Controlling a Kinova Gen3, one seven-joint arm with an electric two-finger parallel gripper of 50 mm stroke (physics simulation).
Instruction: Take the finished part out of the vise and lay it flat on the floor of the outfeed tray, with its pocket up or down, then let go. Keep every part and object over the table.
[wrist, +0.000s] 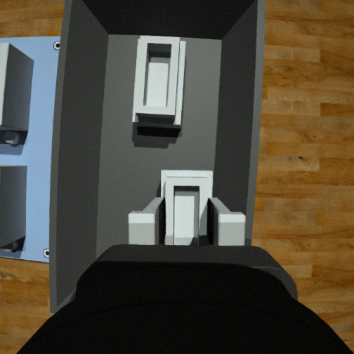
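My gripper (185, 213) is shut on the finished part (186, 207), a white block with a stepped rim and a rectangular pocket facing the camera. The fingers grip its two long sides. The near end of the part is hidden behind the gripper body. Part and fingers are over the inside of the dark grey outfeed tray (125, 175), nearer its right wall than its left. The gap between the part and the tray floor cannot be judged from this view. I cannot identify the vise for certain.
A second white part (159, 82), pocket up, lies in the tray toward the top. The tray's high walls stand left, right and at the top. Left of it, a blue plate (40, 150) carries two grey blocks (17, 90) (12, 205). Wooden table (305, 150) shows at the right.
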